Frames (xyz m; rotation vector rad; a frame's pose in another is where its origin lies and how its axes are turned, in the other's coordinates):
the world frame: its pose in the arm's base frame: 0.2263 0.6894 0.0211 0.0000 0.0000 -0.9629
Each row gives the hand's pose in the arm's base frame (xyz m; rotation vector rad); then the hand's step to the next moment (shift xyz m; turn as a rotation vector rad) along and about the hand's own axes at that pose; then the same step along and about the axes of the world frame.
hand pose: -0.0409 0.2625 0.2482 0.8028 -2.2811 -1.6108
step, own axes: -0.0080 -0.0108 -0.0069 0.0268 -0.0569 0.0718
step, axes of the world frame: 0.0105 0.0087 -0.0065 -0.0460 -0.0167 -0.0820
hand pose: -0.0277 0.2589 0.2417 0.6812 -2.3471 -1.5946
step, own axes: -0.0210 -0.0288 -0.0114 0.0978 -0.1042 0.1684
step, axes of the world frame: 0.0236 0.0205 -0.0205 -0.1224 -0.0747 -0.1680
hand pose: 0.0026 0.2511 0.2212 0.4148 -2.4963 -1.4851
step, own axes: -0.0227 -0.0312 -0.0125 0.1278 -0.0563 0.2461
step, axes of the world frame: 0.0305 0.0147 -0.0224 -0.2181 -0.0802 -0.1614
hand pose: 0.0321 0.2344 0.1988 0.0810 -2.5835 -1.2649
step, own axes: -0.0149 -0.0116 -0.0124 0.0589 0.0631 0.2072
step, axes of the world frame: 0.0213 0.0057 -0.0049 -0.2154 0.0205 -0.0596
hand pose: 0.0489 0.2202 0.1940 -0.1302 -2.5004 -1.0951
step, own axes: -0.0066 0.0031 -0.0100 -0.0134 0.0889 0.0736
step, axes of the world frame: 0.0095 0.0056 0.0056 -0.0891 0.0739 0.0106
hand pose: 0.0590 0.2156 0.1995 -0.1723 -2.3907 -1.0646
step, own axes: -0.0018 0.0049 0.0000 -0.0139 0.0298 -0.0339
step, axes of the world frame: -0.0011 0.0045 0.0023 0.0223 0.0270 0.0317
